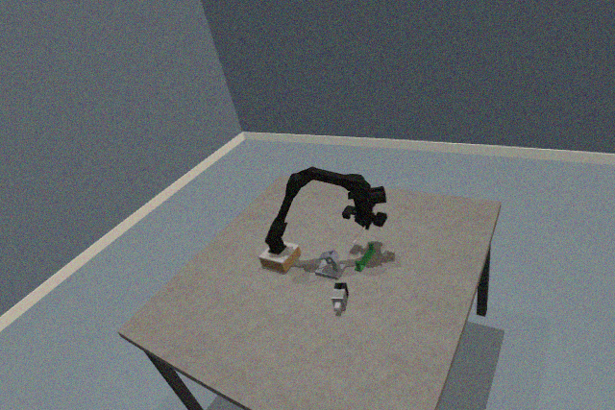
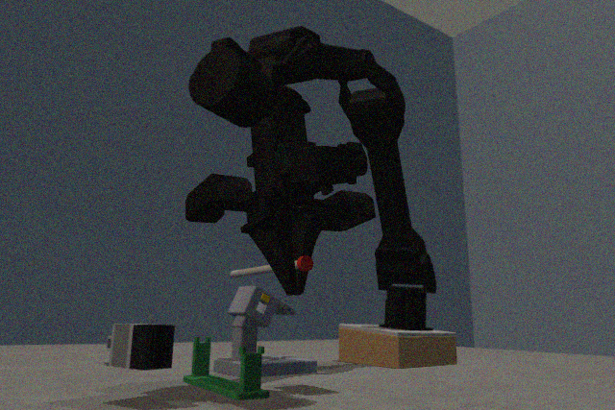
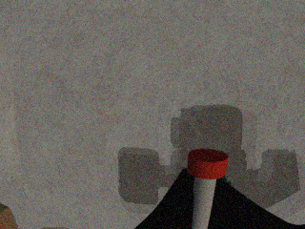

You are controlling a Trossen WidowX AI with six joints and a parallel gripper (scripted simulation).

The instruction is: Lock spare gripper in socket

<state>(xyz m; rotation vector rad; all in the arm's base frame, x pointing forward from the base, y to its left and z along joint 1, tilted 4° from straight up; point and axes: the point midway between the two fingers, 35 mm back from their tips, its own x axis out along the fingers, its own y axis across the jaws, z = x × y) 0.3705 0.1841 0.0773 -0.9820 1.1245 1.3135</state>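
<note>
Right now the green pin rest is 100 mm to the right of my gripper tip, 70 mm below it and 20 mm ahead of it. The rest, counted from my gripper tip: spare gripper 350 mm to the right, 60 mm below, 20 mm ahead; then grey mount 200 mm to the right, 90 mm behind, 40 mm below.
</note>
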